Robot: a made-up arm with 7 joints. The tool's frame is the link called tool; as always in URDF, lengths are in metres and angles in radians. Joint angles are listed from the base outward. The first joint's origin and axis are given. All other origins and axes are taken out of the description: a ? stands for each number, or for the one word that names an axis. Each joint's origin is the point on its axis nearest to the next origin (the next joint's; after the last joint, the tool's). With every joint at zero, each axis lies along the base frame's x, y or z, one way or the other. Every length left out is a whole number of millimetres.
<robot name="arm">
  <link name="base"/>
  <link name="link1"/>
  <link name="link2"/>
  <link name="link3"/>
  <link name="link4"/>
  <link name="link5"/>
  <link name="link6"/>
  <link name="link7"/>
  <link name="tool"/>
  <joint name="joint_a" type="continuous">
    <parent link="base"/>
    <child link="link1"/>
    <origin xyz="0 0 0.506" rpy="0 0 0"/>
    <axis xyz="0 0 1"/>
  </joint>
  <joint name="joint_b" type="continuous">
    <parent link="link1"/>
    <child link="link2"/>
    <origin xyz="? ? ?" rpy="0 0 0"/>
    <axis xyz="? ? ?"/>
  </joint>
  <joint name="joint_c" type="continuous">
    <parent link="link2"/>
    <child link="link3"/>
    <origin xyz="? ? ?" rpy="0 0 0"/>
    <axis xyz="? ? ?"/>
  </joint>
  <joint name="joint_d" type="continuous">
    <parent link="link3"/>
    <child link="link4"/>
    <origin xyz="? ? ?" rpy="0 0 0"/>
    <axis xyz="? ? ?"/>
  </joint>
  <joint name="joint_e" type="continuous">
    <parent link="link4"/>
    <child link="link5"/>
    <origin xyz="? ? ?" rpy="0 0 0"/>
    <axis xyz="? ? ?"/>
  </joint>
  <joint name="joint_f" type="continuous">
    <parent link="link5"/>
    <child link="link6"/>
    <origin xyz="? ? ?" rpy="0 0 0"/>
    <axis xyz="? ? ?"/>
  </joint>
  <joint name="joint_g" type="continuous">
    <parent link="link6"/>
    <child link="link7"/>
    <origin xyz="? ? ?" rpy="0 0 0"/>
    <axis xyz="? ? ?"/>
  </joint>
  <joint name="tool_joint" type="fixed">
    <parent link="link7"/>
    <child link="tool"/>
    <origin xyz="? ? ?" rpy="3.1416 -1.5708 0"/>
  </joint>
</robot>
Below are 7 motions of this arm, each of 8 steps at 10 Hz.
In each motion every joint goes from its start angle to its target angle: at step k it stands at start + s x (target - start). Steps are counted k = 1, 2, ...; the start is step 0. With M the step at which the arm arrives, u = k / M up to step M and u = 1 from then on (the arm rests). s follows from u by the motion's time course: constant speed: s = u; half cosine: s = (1 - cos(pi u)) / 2; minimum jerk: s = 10 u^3 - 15 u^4 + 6 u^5.
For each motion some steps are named. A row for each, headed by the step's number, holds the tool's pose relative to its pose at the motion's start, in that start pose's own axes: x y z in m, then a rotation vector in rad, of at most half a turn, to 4 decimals.
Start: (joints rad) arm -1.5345 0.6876 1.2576 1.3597 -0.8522 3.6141 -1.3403
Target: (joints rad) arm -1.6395 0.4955 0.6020 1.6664 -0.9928 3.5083 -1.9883
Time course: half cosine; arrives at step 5
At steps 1, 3, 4, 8:
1: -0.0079 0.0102 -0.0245 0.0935 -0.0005 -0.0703
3: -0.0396 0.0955 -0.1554 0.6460 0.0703 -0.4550
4: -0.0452 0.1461 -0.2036 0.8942 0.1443 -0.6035
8: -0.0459 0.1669 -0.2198 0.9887 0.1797 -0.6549

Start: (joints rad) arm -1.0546 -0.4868 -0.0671 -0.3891 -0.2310 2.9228 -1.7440
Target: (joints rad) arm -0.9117 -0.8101 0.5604 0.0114 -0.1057 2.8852 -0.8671
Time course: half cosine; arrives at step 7
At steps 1, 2, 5, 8:
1: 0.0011 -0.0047 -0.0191 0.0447 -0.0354 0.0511
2: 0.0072 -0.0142 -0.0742 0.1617 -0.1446 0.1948
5: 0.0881 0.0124 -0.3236 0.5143 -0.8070 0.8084
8: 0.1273 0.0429 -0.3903 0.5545 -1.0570 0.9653

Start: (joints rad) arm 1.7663 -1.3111 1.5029 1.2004 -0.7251 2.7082 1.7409
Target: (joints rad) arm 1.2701 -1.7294 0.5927 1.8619 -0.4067 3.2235 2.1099
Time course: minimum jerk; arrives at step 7
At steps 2, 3, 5, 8:
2: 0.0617 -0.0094 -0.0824 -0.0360 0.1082 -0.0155
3: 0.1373 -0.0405 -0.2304 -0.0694 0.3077 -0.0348
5: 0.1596 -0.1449 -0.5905 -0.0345 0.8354 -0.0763
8: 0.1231 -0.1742 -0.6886 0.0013 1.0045 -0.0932

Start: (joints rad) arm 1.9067 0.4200 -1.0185 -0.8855 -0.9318 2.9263 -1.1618
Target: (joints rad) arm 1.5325 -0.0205 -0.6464 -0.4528 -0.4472 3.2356 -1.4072
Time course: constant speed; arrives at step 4
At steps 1, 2, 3, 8:
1: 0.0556 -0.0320 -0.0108 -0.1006 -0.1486 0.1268
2: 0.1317 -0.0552 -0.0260 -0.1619 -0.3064 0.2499
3: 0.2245 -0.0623 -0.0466 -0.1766 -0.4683 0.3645
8: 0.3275 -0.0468 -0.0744 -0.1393 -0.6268 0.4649

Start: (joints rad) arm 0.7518 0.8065 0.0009 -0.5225 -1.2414 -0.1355 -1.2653
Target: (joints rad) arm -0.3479 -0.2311 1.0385 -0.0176 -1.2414 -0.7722 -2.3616
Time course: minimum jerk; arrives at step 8
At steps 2, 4, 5, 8:
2: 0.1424 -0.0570 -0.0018 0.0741 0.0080 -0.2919
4: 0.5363 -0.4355 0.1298 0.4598 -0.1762 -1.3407
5: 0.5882 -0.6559 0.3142 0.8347 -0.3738 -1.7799
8: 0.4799 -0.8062 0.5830 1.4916 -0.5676 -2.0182

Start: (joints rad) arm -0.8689 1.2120 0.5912 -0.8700 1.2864 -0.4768 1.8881
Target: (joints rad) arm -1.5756 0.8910 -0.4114 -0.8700 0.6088 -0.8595 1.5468
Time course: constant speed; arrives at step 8
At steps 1, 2, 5, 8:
1: 0.0578 -0.0080 0.1269 -0.1735 0.1768 0.0485
2: 0.1167 0.0040 0.2508 -0.3597 0.3504 0.0809
5: 0.2869 0.1453 0.5734 -0.9664 0.8527 0.0856
8: 0.4255 0.3923 0.7820 -1.5836 1.3442 -0.0482

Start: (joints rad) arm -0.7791 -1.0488 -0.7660 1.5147 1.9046 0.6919 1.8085
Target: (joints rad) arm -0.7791 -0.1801 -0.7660 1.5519 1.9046 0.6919 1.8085
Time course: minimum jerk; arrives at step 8
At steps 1, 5, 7, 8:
1: -0.0065 0.0035 -0.0036 -0.0056 -0.0123 -0.0009
5: -0.2285 0.1348 -0.2473 -0.2595 -0.5513 -0.0376
7: -0.2691 0.1669 -0.3662 -0.3550 -0.7471 -0.0509
8: -0.2708 0.1686 -0.3738 -0.3609 -0.7592 -0.0517

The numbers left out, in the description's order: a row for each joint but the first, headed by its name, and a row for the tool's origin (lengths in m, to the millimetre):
joint_b: xyz 0 -0.088 0, axis 0 -1 0
joint_c: xyz 0 0 0.488, axis 0 0 1
joint_d: xyz 0.023 0.075 0, axis 0 1 0
joint_e: xyz -0.032 0 0.432, axis 0 0 1
joint_f: xyz 0 -0.133 0, axis 0 -1 0
joint_g: xyz 0.023 0 0.172, axis 1 0 0
tool: xyz 0 0 0

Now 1 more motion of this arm.
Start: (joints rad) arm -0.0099 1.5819 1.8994 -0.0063 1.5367 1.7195 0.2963
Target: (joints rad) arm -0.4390 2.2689 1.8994 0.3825 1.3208 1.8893 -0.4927
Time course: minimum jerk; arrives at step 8
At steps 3, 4, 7, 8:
3: -0.0603 0.2099 -0.0609 -0.2738 -0.0630 -0.3141
4: -0.1053 0.3620 -0.1484 -0.4786 -0.1762 -0.5643
7: -0.1968 0.5962 -0.4218 -0.8123 -0.6078 -1.0457
8: -0.1998 0.6014 -0.4322 -0.8198 -0.6263 -1.0596

